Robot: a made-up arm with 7 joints. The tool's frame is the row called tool.
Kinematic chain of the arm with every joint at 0, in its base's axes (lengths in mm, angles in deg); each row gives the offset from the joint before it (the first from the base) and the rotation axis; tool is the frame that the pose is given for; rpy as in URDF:
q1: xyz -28.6 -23.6 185 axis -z
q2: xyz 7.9 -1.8 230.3 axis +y
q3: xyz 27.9 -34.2 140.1 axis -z
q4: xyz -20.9 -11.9 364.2 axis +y
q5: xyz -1 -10.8 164.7 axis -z
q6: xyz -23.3 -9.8 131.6 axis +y
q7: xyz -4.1 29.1 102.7 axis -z
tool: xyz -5.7 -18.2 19 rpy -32.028 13.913 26.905
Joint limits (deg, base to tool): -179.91..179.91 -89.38..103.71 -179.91..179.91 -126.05..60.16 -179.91..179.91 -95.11..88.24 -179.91..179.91
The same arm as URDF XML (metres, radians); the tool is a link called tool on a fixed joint. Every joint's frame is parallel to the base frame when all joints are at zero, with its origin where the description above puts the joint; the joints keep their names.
<robot name="arm">
  <joint name="tool_fixed" type="fixed">
    <parent link="link7"/>
    <child link="tool"/>
    <origin xyz="-0.0057 -0.0182 0.0190" rpy="-0.5590 0.2428 0.4696"/>
  </joint>
  <joint name="q7" type="revolute">
    <parent link="link6"/>
    <child link="link7"/>
    <origin xyz="-0.0041 0.0291 0.1027" rpy="0.0000 0.0000 0.0000"/>
    <axis xyz="0 0 -1"/>
    <limit lower="-3.1400" upper="3.1400"/>
  </joint>
  <joint name="q6" type="revolute">
    <parent link="link5"/>
    <child link="link6"/>
    <origin xyz="-0.0233 -0.0098 0.1316" rpy="0.0000 0.0000 0.0000"/>
    <axis xyz="0 1 0"/>
    <limit lower="-1.6600" upper="1.5401"/>
  </joint>
  <joint name="q5" type="revolute">
    <parent link="link4"/>
    <child link="link5"/>
    <origin xyz="-0.0010 -0.0108 0.1647" rpy="0.0000 0.0000 0.0000"/>
    <axis xyz="0 0 -1"/>
    <limit lower="-3.1400" upper="3.1400"/>
  </joint>
  <joint name="q4" type="revolute">
    <parent link="link3"/>
    <child link="link4"/>
    <origin xyz="-0.0209 -0.0119 0.3642" rpy="0.0000 0.0000 0.0000"/>
    <axis xyz="0 1 0"/>
    <limit lower="-2.2000" upper="1.0500"/>
  </joint>
  <joint name="q3" type="revolute">
    <parent link="link2"/>
    <child link="link3"/>
    <origin xyz="0.0279 -0.0342 0.1401" rpy="0.0000 0.0000 0.0000"/>
    <axis xyz="0 0 -1"/>
    <limit lower="-3.1400" upper="3.1400"/>
  </joint>
  <joint name="q2" type="revolute">
    <parent link="link1"/>
    <child link="link2"/>
    <origin xyz="0.0079 -0.0018 0.2303" rpy="0.0000 0.0000 0.0000"/>
    <axis xyz="0 1 0"/>
    <limit lower="-1.5600" upper="1.8101"/>
  </joint>
  <joint name="q1" type="revolute">
    <parent link="base"/>
    <child link="link1"/>
    <origin xyz="-0.0286 -0.0236 0.1850" rpy="0.0000 0.0000 0.0000"/>
    <axis xyz="0 0 -1"/>
    <limit lower="-3.1400" upper="3.1400"/>
  </joint>
  <link name="base"/>
  <link name="link1"/>
  <link name="link2"/>
  <link name="link3"/>
  <link name="link4"/>
  <link name="link5"/>
  <link name="link6"/>
  <link name="link7"/>
  <link name="tool"/>
</robot>

